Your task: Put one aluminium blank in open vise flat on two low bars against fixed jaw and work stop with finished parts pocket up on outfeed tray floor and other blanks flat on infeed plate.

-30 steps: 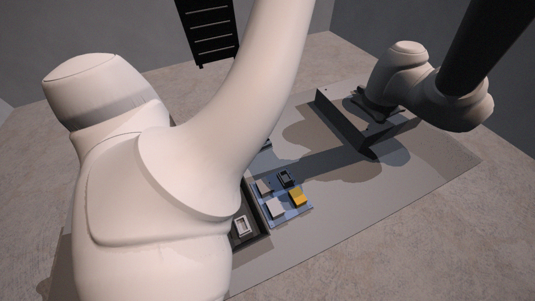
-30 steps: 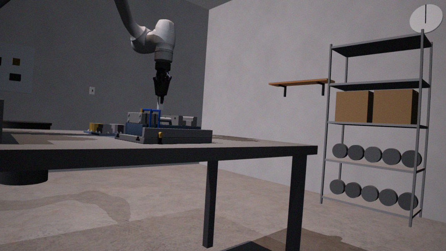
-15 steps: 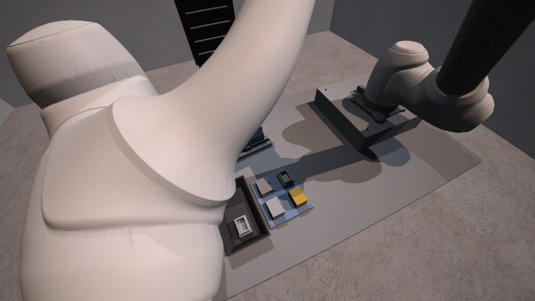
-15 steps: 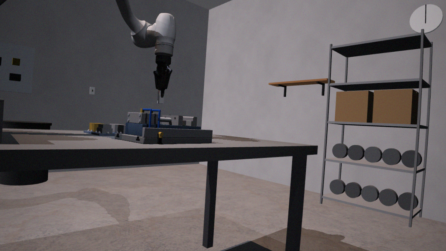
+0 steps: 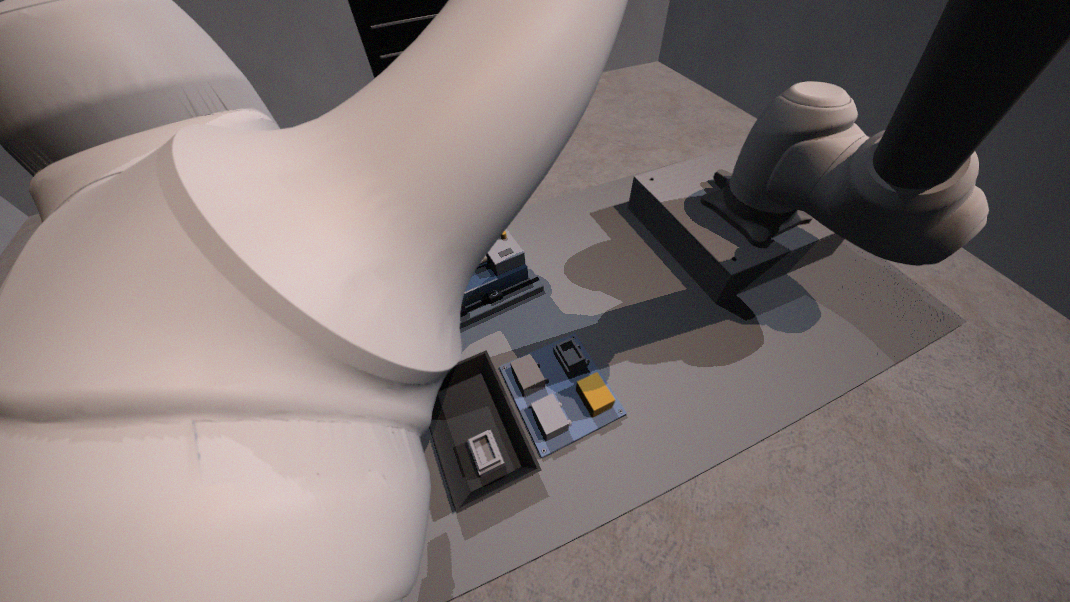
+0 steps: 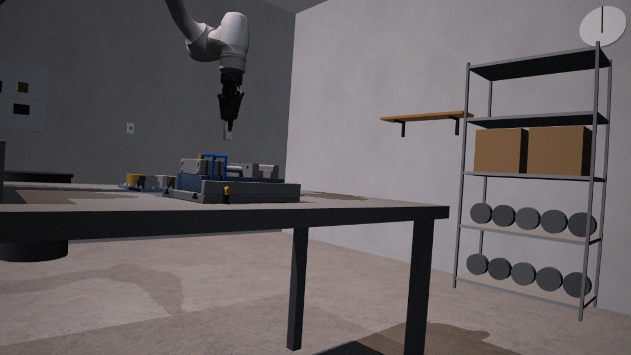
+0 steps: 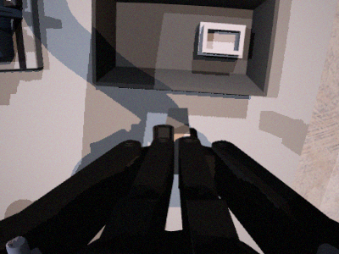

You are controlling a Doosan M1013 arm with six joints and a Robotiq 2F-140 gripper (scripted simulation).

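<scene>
The infeed plate lies 240 mm behind my hand and 210 mm below it. The rest, counted from my hand: work stop: 110 mm behind, 260 mm to the right, 120 mm below; then piston rod: 190 mm behind, 310 mm to the right, 140 mm below; then brass blank: 290 mm behind, 50 mm to the left, 190 mm below.
</scene>
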